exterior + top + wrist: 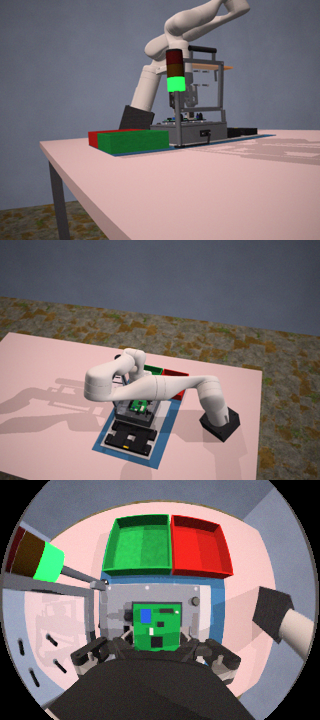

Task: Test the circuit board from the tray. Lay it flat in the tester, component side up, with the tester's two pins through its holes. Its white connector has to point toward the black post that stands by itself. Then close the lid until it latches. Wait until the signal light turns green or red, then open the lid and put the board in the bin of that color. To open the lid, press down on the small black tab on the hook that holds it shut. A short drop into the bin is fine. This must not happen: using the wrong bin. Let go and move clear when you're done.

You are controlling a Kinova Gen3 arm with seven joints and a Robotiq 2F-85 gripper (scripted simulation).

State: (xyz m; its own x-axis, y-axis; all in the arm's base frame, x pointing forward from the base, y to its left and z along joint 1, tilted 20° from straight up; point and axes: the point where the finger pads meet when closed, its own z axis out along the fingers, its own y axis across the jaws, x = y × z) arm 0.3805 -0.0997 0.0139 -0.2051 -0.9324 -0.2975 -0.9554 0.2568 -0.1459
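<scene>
The green circuit board lies right at my hand. From my hand the other things lie so: tester lid (11 cm ahead, 2 cm to the right, 11 cm above); then green bin (20 cm to the right, 6 cm below); then red bin (14 cm behind, 17 cm to the right, 6 cm below).
</scene>
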